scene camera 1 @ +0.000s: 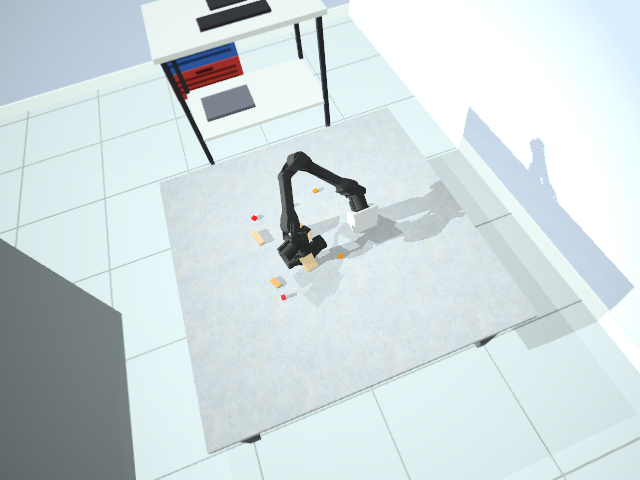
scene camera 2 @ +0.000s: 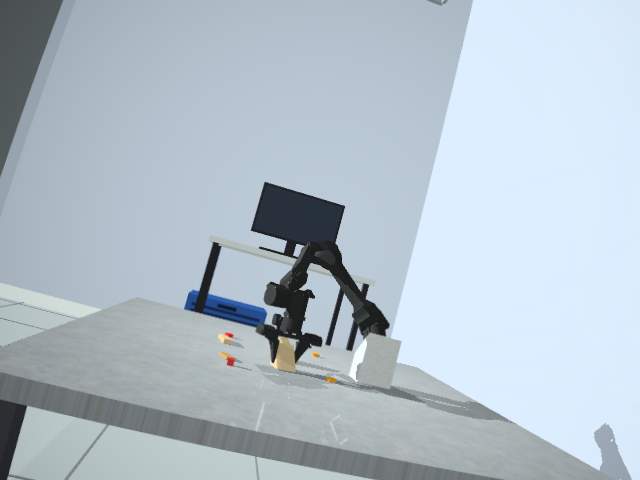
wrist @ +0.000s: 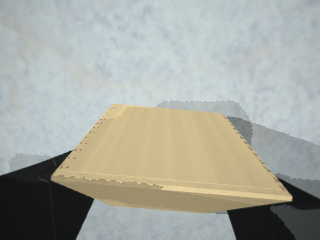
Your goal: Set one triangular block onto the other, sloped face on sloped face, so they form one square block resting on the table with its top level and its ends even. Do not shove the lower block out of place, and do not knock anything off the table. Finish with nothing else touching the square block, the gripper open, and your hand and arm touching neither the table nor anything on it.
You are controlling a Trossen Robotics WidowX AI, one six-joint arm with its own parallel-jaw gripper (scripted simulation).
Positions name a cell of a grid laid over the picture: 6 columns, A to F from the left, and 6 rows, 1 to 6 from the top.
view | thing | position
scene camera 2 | my gripper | C5
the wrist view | my gripper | D4
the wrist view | tan wooden triangular block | C4
